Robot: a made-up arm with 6 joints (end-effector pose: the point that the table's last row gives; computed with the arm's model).
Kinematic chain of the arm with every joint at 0, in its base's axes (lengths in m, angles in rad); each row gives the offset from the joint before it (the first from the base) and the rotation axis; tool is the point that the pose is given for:
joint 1: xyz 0 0 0.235 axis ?
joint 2: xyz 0 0.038 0 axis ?
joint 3: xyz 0 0 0.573 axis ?
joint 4: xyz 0 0 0.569 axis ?
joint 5: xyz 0 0 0 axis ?
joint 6: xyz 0 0 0.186 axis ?
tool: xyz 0 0 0
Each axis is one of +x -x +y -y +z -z.
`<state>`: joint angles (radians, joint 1 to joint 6).
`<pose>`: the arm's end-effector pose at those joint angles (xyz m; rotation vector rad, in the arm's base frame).
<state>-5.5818 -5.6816 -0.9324 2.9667 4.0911 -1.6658</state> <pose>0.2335 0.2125 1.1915 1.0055 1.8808 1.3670</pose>
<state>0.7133 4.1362 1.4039 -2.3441 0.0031 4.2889</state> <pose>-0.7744 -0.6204 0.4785 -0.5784 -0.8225 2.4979</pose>
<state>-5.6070 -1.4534 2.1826 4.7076 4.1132 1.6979</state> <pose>-0.3221 -0.0128 0.6477 -2.2580 -0.1662 1.2333</pose>
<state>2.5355 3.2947 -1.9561 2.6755 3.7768 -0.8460</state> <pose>-0.2756 0.2051 -0.3308 0.0437 2.3562 -0.2004</pose>
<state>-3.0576 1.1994 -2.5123 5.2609 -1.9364 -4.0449</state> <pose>-0.0092 -0.1877 0.4835 0.7725 -2.3074 1.1244</pose>
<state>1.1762 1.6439 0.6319 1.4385 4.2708 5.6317</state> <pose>0.4873 0.8355 -0.1072 0.5546 1.0645 -0.3238</pose>
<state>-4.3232 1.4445 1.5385 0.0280 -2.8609 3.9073</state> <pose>-0.2922 0.6161 -0.0701 -0.1053 -0.0641 -0.4427</pose>
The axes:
joint 1: +z
joint 2: +y
joint 3: +y
joint 4: +z
joint 5: +y
joint 6: +z

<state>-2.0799 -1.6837 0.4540 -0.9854 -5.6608 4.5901</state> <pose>0.5528 1.0977 0.4678 -0.7644 0.7902 1.6963</pose>
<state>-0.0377 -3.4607 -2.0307 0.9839 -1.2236 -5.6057</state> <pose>0.5572 -0.1287 0.2041 0.6763 -0.6952 1.1198</pose>
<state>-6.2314 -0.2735 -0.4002 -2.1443 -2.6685 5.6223</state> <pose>-0.3757 0.0899 1.1307 1.4779 1.9782 1.2380</pose>
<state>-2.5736 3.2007 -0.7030 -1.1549 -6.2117 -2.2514</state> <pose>-0.3358 -0.2449 -0.9437 0.9957 -2.3194 0.0399</pose>
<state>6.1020 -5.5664 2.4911 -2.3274 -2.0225 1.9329</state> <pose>0.2545 0.1157 0.1879 0.0863 -1.2917 -1.9247</pose>
